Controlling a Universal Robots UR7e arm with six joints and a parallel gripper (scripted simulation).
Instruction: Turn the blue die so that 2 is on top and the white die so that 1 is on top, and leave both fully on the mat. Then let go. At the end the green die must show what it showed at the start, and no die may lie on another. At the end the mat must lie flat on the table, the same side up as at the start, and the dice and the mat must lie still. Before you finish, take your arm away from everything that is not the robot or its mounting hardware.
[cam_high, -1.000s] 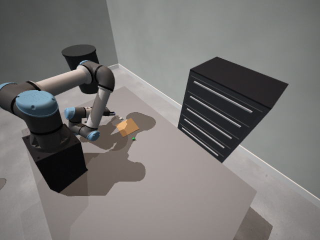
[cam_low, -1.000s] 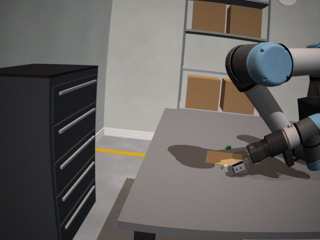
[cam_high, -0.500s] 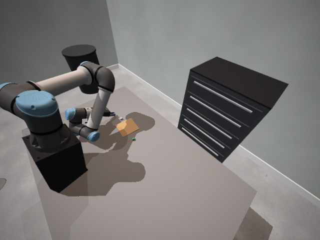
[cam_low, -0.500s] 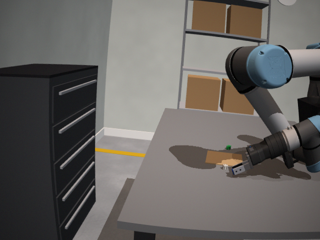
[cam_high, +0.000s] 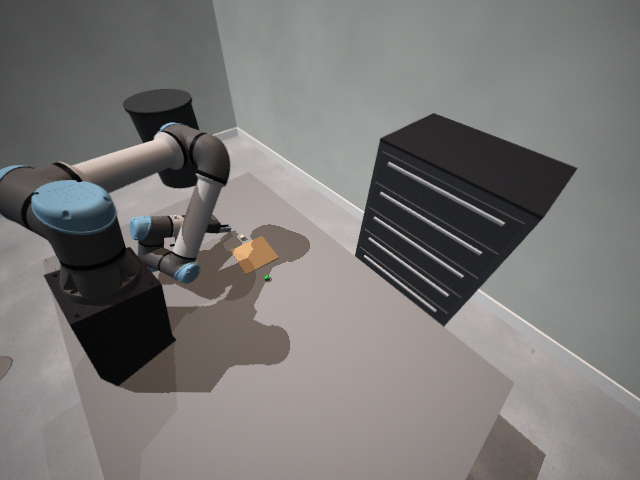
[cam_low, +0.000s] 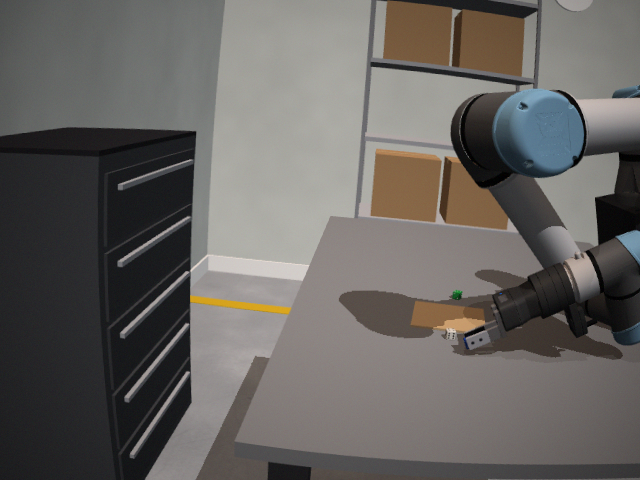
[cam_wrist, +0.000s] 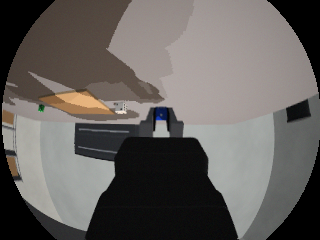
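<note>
The white die lies 5 cm ahead of my hand, 6 cm to the right of it and 2 cm below it. Round my hand: orange mat (6 cm ahead, 16 cm to the right, 3 cm below); green die (6 cm ahead, 29 cm to the right, 2 cm below); blue die (1 cm ahead, 1 cm below).
</note>
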